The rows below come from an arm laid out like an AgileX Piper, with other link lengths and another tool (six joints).
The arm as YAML. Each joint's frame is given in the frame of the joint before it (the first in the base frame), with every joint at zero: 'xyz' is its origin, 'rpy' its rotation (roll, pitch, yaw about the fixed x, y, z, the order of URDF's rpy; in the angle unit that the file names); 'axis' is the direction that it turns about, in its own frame. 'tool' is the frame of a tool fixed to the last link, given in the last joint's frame.
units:
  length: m
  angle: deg
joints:
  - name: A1
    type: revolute
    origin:
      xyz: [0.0, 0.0, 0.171]
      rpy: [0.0, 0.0, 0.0]
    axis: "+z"
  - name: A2
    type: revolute
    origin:
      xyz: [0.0, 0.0, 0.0]
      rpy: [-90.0, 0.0, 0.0]
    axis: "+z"
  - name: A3
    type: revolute
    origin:
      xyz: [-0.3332, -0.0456, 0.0]
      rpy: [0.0, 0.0, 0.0]
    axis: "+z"
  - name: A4
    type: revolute
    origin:
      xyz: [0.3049, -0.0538, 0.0]
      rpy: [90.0, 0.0, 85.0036]
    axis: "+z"
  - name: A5
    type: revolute
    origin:
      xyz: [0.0, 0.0, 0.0]
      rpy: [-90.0, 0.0, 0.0]
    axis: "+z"
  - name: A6
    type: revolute
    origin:
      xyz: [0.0, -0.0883, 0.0]
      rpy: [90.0, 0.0, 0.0]
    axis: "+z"
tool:
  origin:
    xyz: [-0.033, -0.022, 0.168]
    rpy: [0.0, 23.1, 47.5]
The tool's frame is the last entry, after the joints.
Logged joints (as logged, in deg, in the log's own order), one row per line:
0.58 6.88 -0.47 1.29 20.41 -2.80
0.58 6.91 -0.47 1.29 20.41 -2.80
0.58 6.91 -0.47 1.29 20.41 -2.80
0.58 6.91 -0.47 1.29 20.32 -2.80
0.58 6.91 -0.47 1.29 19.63 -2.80
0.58 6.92 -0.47 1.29 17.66 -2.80
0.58 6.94 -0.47 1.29 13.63 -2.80
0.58 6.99 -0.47 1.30 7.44 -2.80
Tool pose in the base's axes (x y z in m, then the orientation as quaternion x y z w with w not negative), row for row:
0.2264 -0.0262 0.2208 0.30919 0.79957 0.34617 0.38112
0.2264 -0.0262 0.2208 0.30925 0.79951 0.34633 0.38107
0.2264 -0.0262 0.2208 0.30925 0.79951 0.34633 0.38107
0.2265 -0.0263 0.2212 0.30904 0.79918 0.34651 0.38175
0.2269 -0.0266 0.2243 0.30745 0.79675 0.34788 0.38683
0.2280 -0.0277 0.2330 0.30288 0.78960 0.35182 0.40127
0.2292 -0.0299 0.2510 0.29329 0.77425 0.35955 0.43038
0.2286 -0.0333 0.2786 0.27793 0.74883 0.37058 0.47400
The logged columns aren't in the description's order. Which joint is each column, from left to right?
Columns, left to right: A6, A4, A2, A3, A5, A1.
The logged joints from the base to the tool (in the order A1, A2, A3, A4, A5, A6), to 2 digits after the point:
-2.80 -0.47 1.29 6.88 20.41 0.58
-2.80 -0.47 1.29 6.91 20.41 0.58
-2.80 -0.47 1.29 6.91 20.41 0.58
-2.80 -0.47 1.29 6.91 20.32 0.58
-2.80 -0.47 1.29 6.91 19.63 0.58
-2.80 -0.47 1.29 6.92 17.66 0.58
-2.80 -0.47 1.29 6.94 13.63 0.58
-2.80 -0.47 1.30 6.99 7.44 0.58

